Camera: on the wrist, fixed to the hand. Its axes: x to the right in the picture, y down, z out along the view.
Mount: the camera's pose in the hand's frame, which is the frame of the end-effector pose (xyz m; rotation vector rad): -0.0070 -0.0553 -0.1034 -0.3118 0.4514 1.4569
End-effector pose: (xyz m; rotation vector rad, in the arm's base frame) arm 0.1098 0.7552 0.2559 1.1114 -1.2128 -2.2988
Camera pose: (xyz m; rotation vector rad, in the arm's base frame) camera 0.1969 0.7342 0.1799 0.3015 -0.8902 -0.9711
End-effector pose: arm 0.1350 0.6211 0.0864 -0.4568 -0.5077 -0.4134
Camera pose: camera 0.1407 0.5249 0.0192 -0.8757 0.3979 0.8174
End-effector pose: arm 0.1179 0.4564 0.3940 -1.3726 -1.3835 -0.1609
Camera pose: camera 0.1334 0.3593 0.4582 -2.1092 0.2149 0.2870
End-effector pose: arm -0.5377 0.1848 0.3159 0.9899 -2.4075 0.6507
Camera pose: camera -0.4691 0.2131 0.4069 -1.0931 -2.3192 0.7346
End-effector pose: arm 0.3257 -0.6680 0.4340 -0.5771 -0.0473 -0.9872
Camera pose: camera 0.2552 -0.7351 0.3683 -0.4855 0.8368 0.3367
